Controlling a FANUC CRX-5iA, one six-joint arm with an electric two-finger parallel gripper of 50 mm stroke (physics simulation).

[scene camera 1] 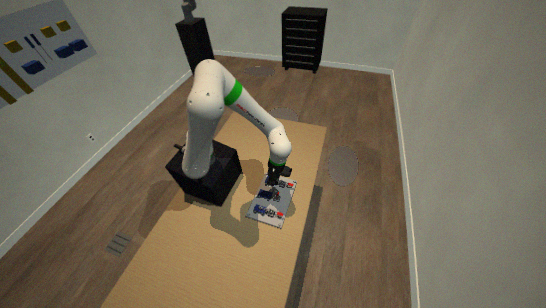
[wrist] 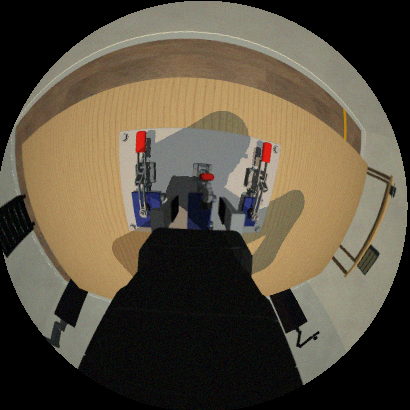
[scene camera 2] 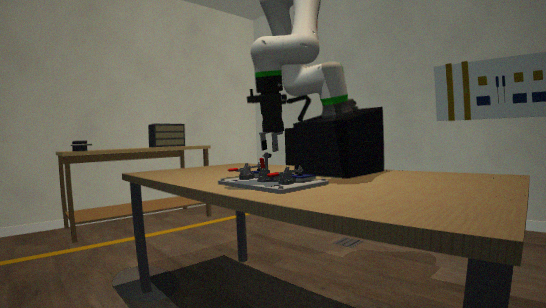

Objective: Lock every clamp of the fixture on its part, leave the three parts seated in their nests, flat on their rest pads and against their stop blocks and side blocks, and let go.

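Frame: origin at the arm's base, x left, y back, z up, level; centimetres.
Where they show: gripper, fingertip midpoint: [scene camera 1: 274,187] [wrist: 198,204] [scene camera 2: 269,150]; arm's base, origin of the base link: [scene camera 2: 337,115].
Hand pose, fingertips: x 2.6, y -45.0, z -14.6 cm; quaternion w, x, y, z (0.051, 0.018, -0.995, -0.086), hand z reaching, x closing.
Note:
Each offset is from my fingertips to the top centre of the thing. "spot": to the spot under its first point. Level surfaces: height alone.
The fixture plate {dz -10.9, dx -1.3, dy +1.1 cm} [scene camera 1: 285,201] [scene camera 2: 280,190] [wrist: 175,160] lies on the table with three blue parts. In the wrist view the left clamp {dz -5.2, dx +9.7, dy -1.7 cm} [wrist: 145,172] and right clamp {dz -4.7, dx -12.3, dy -1.9 cm} [wrist: 257,177] have red handles lying flat outward and arms over the left part {dz -8.8, dx +9.7, dy +6.0 cm} [wrist: 137,206] and right part {dz -8.3, dx -12.3, dy +5.3 cm} [wrist: 247,204]. The middle clamp {spot: dz -6.5, dx -0.6, dy -3.1 cm} [wrist: 202,170] stands open, its red handle {dz -2.4, dx -1.3, dy -2.9 cm} [scene camera 2: 262,163] [wrist: 206,177] upright and its arm raised beside the middle part {dz -9.3, dx -1.3, dy +6.4 cm} [wrist: 196,215]. My gripper [scene camera 2: 270,146] [wrist: 198,204] is open and empty above the middle clamp and part, apart from both. Exact seating is too small to tell.
The wooden table {dz -12.4 cm} [scene camera 1: 200,260] [scene camera 2: 425,200] [wrist: 85,165] carries the plate. The robot's black pedestal [scene camera 1: 215,175] [scene camera 2: 340,145] stands behind the fixture. The outer clamps stand on both sides of the middle one. A workbench [scene camera 2: 135,151] is farther off.

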